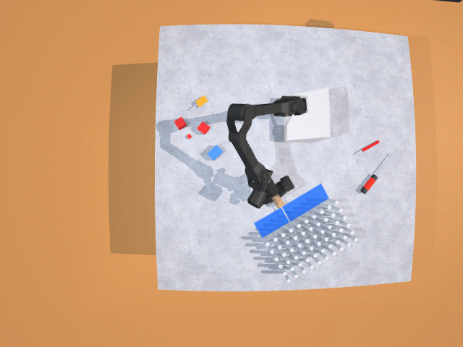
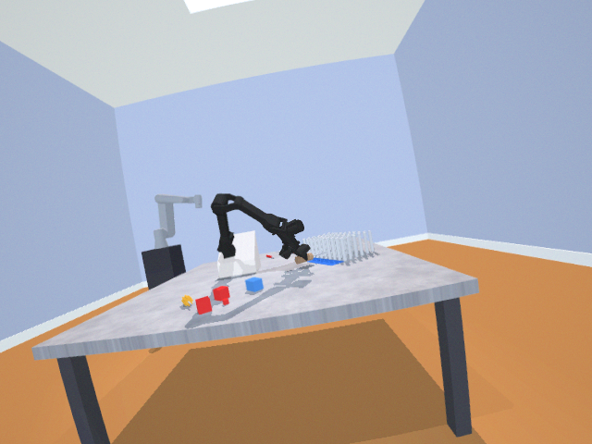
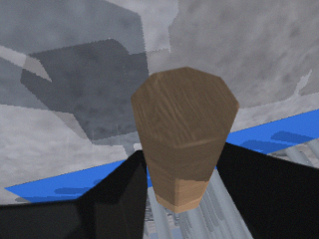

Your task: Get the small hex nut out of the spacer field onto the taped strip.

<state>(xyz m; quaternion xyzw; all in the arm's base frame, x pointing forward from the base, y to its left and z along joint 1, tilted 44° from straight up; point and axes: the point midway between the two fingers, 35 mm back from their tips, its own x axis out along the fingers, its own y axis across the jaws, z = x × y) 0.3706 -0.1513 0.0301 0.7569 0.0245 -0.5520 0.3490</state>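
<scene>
My gripper tip is 7 cm short of the blue taped strip, 7 cm to the right of it and 3 cm above it. Also, from my gripper tip: hex nut: 24 cm ahead, 12 cm to the left, 3 cm below; then blue cube: 23 cm behind, 26 cm to the right, 1 cm below; then hook tool: 9 cm ahead, 4 cm to the left.
</scene>
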